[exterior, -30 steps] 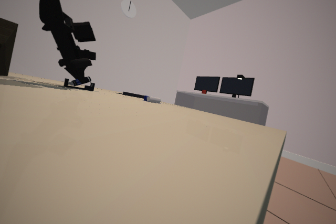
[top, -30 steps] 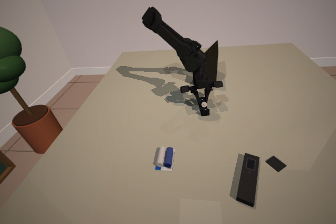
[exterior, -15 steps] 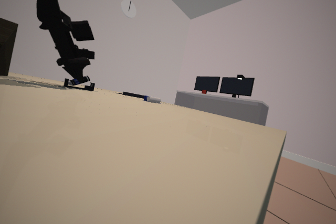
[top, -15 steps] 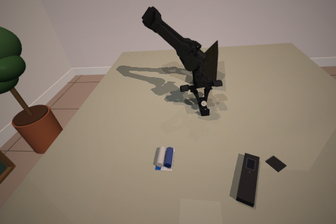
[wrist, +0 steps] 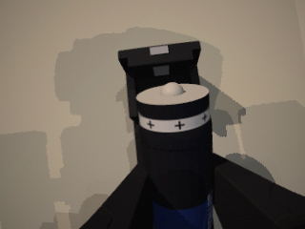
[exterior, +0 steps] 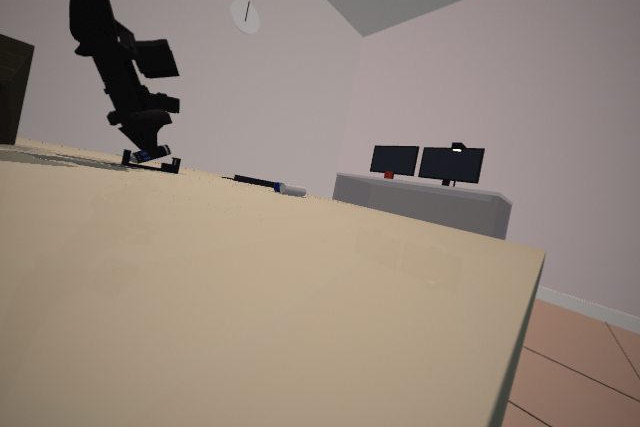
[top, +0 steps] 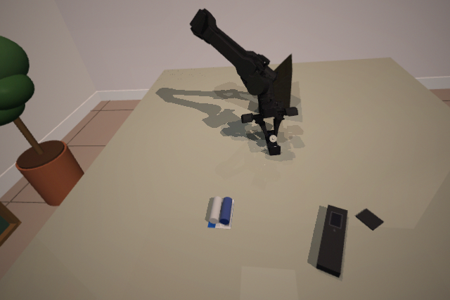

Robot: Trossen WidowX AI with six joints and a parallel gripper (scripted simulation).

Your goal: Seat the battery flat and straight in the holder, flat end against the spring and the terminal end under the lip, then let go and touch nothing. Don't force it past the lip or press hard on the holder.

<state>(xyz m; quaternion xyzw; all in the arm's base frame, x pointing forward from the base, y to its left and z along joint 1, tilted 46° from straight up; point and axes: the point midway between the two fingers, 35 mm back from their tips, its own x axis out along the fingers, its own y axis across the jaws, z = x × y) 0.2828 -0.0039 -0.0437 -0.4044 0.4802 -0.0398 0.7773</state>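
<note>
Right now my gripper tip is 10 mm below the battery. From my gripper tip the other things lie so: long black box: 320 mm ahead, 180 mm to the left, 10 mm below; small black plate: 270 mm to the left, 240 mm ahead, 30 mm below.
</note>
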